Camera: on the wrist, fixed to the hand. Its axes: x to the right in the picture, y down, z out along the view.
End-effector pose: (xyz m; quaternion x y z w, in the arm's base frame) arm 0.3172 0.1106 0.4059 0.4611 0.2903 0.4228 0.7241
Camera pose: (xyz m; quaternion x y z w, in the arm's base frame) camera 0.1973 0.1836 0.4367 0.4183 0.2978 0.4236 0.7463
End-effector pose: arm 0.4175 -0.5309 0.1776 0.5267 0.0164 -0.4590 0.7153
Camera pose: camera 0.5319 -0.4443 0.1859 0.5063 0.0595 -0.4663 0.7230
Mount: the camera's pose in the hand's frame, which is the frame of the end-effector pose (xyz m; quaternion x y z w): 0.0065 0.0853 -0.1155 -0.0383 0.0175 -0.0247 0.9988
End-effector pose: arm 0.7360 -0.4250 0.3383 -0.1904 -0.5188 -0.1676 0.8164
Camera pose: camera 0.8693 -0.4072 0.2876 -0.2057 -0.5022 -0.2108 0.8131
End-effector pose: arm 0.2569 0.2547 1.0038 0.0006 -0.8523 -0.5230 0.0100
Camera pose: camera 0.2532 0.1903 1.1322 0.0304 -0.8310 -0.5552 0.0120
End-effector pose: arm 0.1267 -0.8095 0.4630 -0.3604 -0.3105 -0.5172 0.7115
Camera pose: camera 0.2183 -0.8916 0.3887 -0.3705 -0.2868 -0.5523 0.6895
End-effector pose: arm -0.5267 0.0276 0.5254 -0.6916 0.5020 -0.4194 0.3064
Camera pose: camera -0.6656 -0.0052 0.5083 -0.7075 0.5057 -0.4193 0.2604
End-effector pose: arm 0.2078 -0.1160 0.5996 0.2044 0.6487 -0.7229 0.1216
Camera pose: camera 0.2556 -0.0123 0.5123 0.1961 0.6828 -0.6966 0.1001
